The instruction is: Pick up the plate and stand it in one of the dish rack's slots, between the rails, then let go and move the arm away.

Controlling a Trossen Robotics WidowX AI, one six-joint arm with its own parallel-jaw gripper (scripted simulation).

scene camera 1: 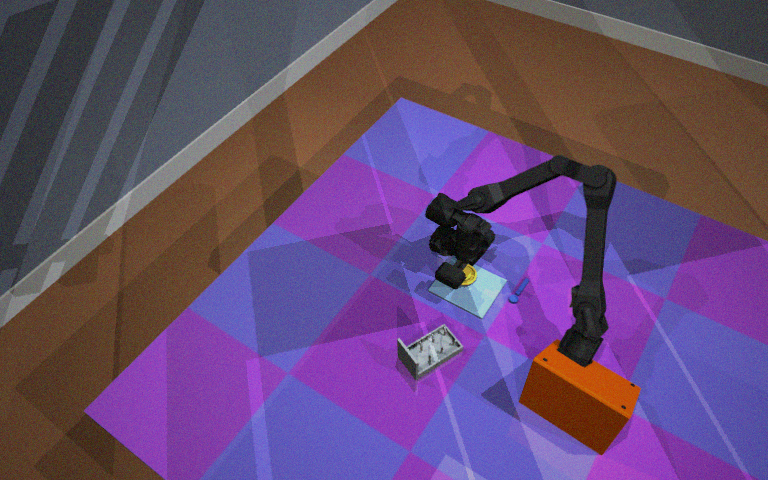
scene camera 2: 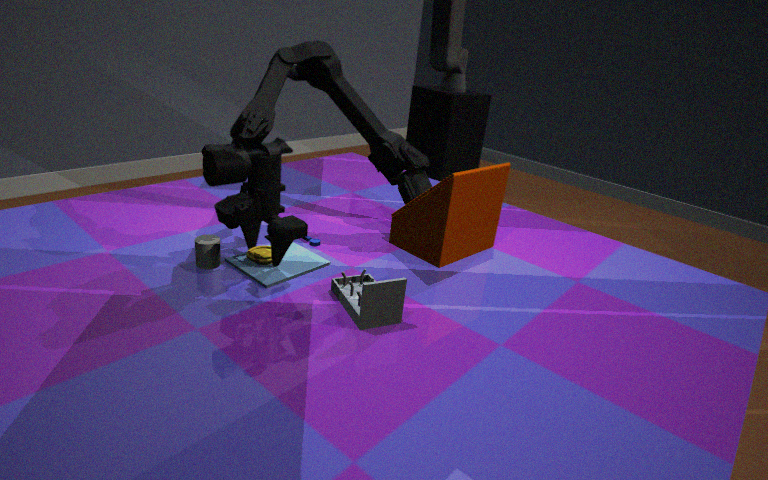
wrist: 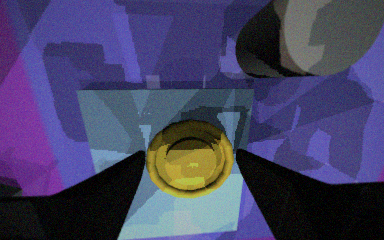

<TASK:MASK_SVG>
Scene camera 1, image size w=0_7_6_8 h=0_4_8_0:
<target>gripper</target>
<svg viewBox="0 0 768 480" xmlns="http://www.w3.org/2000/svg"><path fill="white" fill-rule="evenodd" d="M492 230L489 230L485 236L481 236L478 243L464 245L457 240L454 228L445 229L442 226L438 226L429 240L430 250L440 253L442 250L448 250L447 254L450 256L454 255L458 260L454 265L443 262L435 272L435 279L454 290L458 289L467 278L463 272L464 268L468 263L474 266L495 240L496 235Z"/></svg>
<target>grey dish rack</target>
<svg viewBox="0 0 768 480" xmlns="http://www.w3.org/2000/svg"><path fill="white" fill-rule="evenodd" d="M445 324L407 347L400 338L397 339L398 358L415 380L430 373L463 352L463 345Z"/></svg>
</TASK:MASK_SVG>
